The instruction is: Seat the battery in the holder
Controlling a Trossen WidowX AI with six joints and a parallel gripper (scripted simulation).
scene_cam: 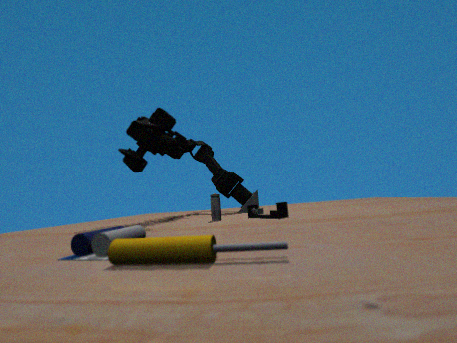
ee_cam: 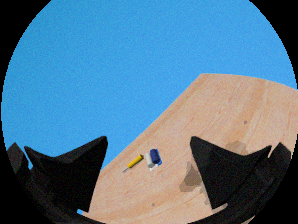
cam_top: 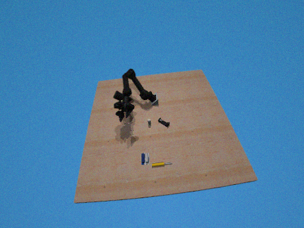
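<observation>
Now: gripper tip 19 cm above the battery, 18 cm to the right of it and 10 cm past it. Round my gripper tip: yellow-handled screwdriver: 28 cm to the left, 27 cm ahead, 21 cm below.
</observation>
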